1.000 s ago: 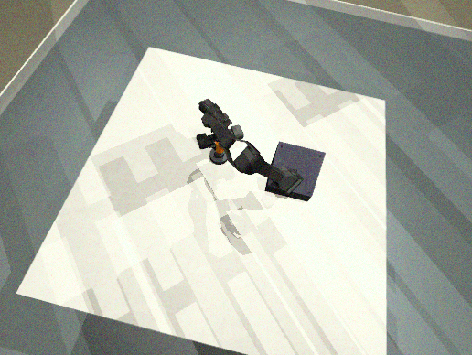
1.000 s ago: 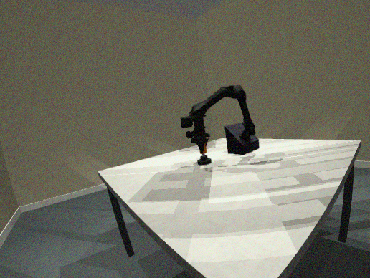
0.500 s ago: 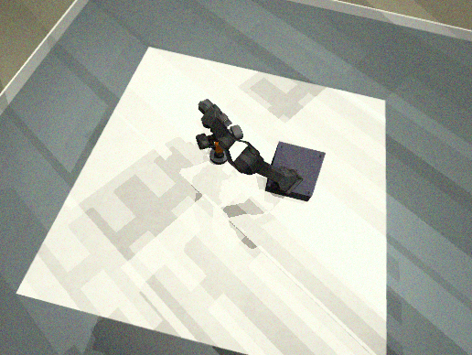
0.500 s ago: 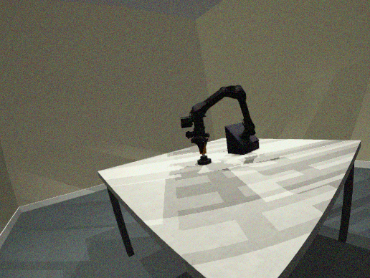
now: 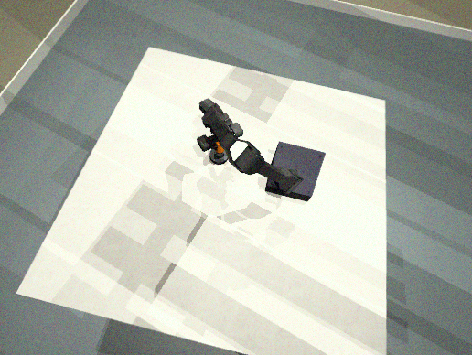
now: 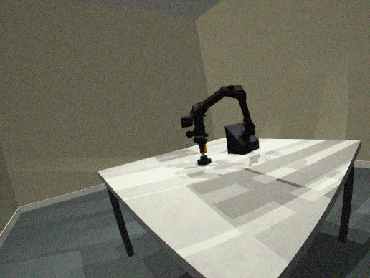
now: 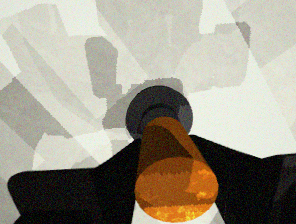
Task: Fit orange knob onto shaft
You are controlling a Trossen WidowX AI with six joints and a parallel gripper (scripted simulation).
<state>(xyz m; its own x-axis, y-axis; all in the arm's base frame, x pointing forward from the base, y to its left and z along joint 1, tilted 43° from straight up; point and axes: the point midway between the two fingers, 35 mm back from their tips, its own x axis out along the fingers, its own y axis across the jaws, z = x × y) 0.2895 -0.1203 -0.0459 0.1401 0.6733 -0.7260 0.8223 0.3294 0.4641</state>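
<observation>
Right now the round pedestal is 4 cm below my gripper tip. Also, from my gripper tip: orange knob (3 cm above).
</observation>
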